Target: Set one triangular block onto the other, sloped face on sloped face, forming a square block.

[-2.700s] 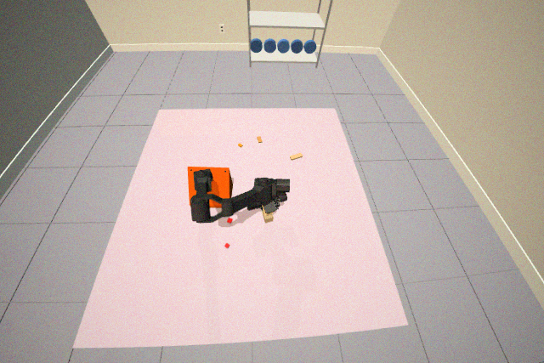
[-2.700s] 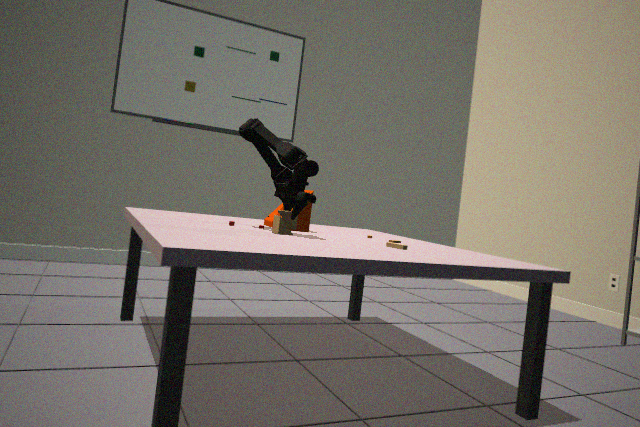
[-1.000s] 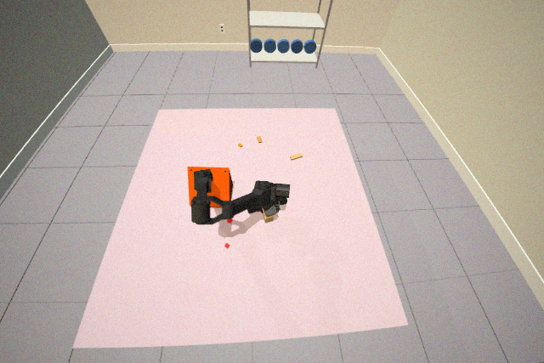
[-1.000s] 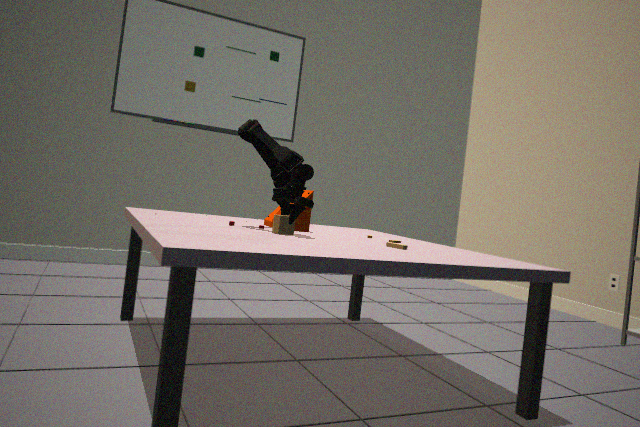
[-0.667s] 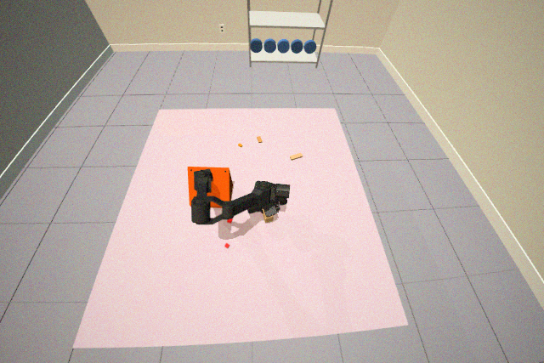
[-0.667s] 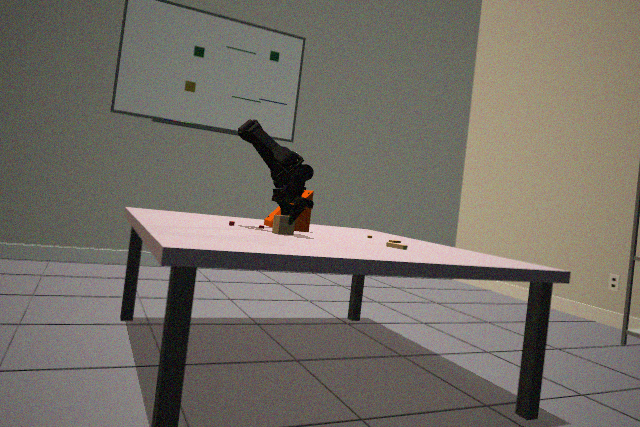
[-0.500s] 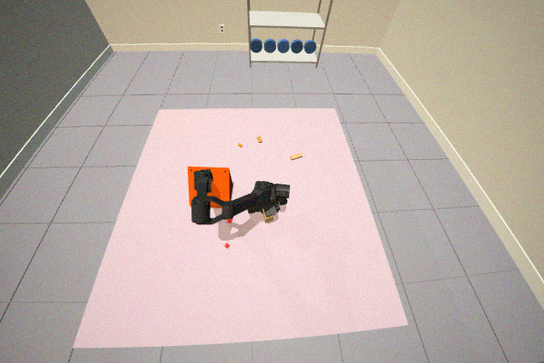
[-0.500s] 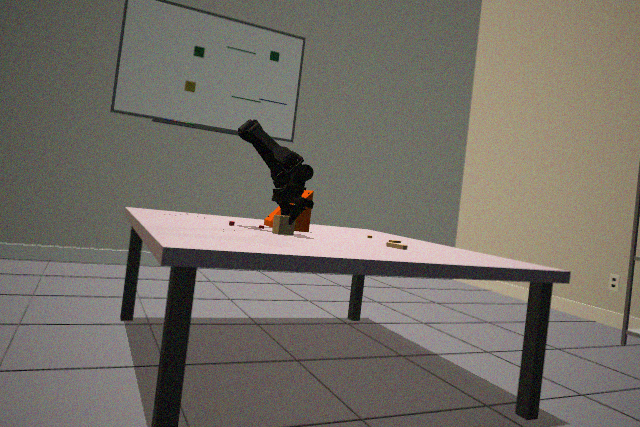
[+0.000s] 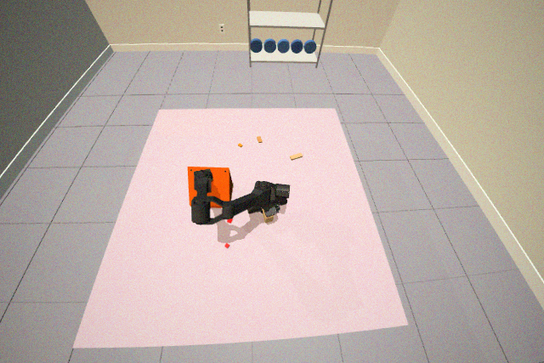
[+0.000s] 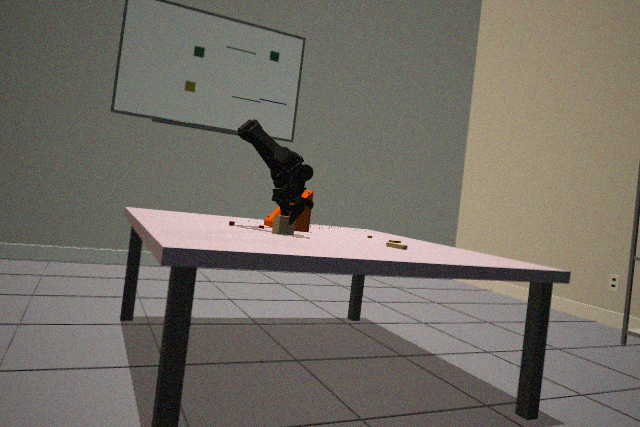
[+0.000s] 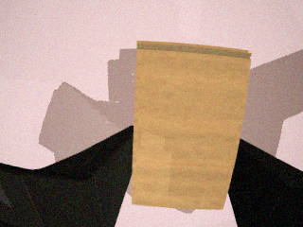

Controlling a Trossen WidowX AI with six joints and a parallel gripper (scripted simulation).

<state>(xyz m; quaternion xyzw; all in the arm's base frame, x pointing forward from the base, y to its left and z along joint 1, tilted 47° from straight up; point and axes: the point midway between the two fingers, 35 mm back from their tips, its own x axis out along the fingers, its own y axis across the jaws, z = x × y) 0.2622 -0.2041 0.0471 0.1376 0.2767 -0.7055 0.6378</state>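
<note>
The tan triangular block lies 1 cm to the left of my gripper tip and 1 cm above it. Also, from my gripper tip: small tan flat piece: 33 cm to the left, 23 cm ahead, 3 cm below.
</note>
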